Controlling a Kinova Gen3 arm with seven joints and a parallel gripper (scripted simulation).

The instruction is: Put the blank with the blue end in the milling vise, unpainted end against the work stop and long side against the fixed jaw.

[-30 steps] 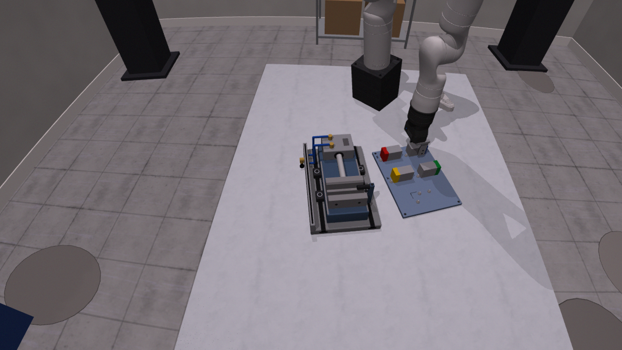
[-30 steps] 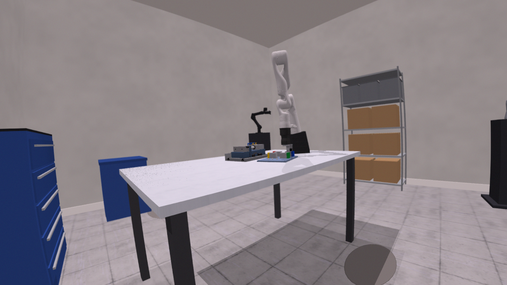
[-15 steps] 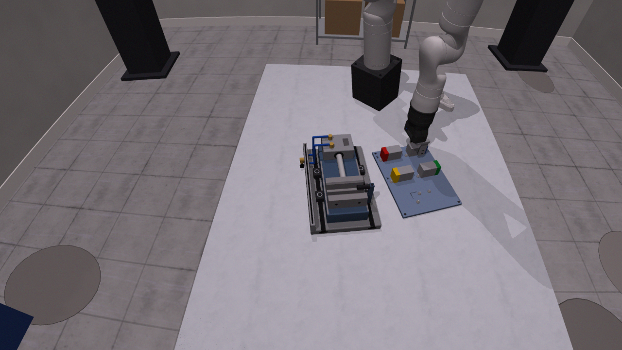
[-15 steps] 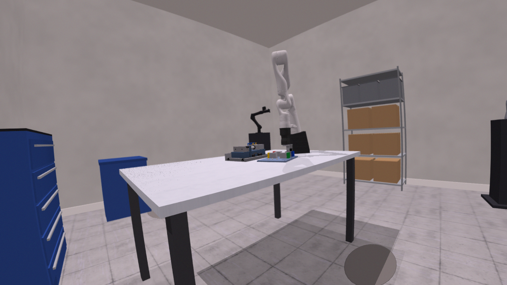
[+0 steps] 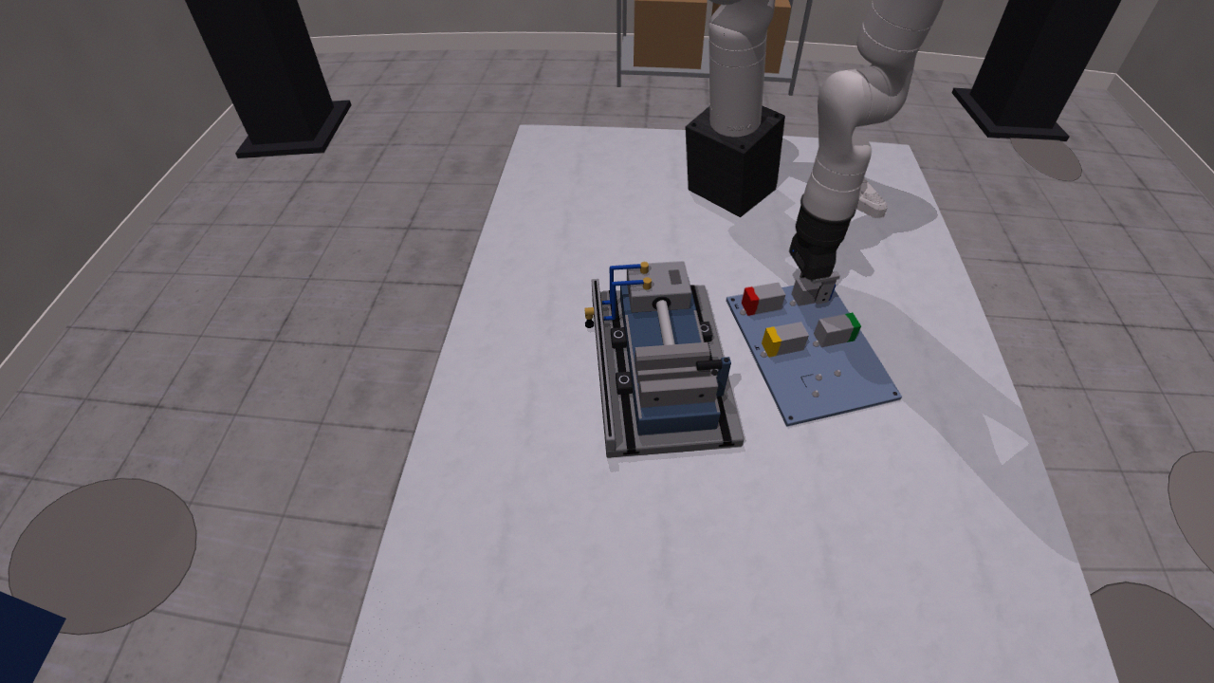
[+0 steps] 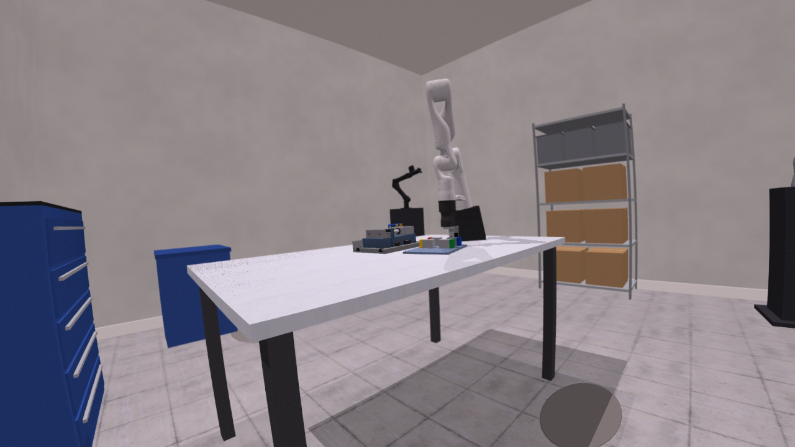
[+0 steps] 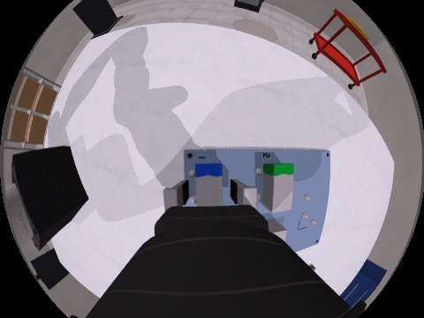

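Right now the blue-ended blank is 2 cm below my hand. From my hand the other things lie so: red-ended blank (9 cm to the right, 2 cm below, 2 cm ahead); blue plate (10 cm ahead, 4 cm below, 2 cm to the right); green-ended blank (9 cm ahead, 2 cm to the left, 2 cm below).
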